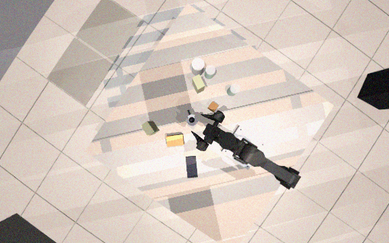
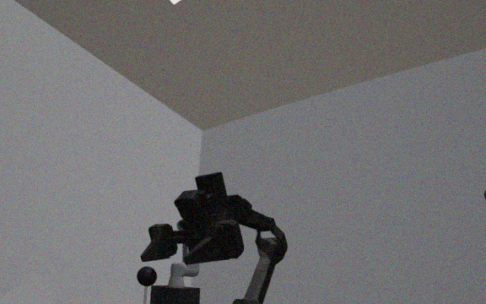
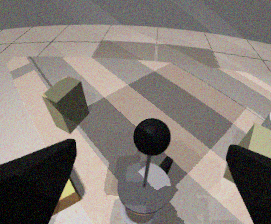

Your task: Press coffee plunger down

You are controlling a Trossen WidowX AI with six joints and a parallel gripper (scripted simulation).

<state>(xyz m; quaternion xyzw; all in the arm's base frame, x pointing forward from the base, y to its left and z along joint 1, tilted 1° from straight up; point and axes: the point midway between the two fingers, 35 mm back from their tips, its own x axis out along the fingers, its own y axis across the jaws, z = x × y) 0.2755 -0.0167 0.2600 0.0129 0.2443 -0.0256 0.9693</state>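
The coffee press lies 40 mm ahead of my gripper tip, 10 mm to the right of it and 150 mm below it. From my gripper tip the other things lie so: dark flat slab: 120 mm behind, 290 mm to the left, 270 mm below.
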